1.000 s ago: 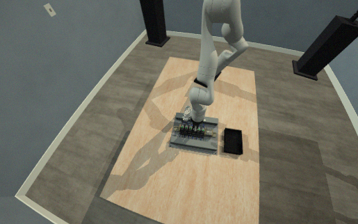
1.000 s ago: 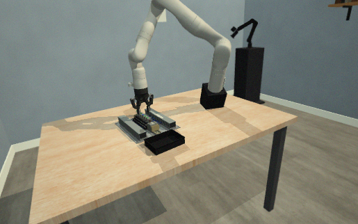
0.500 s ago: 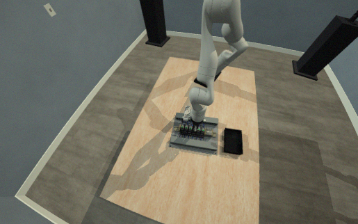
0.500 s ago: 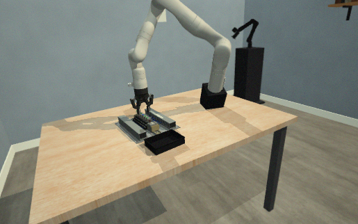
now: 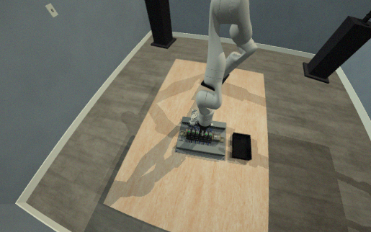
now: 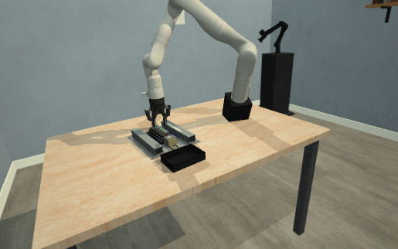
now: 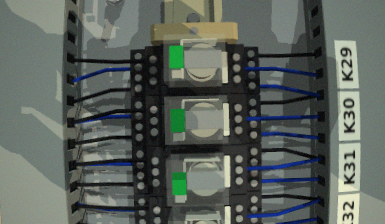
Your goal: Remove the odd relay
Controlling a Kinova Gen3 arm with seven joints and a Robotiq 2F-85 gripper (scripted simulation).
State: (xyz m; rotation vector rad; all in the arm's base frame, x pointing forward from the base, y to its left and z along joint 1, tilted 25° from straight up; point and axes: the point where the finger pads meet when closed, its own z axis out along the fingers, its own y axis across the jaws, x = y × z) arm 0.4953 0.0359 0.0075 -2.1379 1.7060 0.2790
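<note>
My hand is 70 mm above the grey relay panel and 10 mm to the right of it. Round my hand: black parts tray: 260 mm to the left, 70 mm below, 30 mm behind.
</note>
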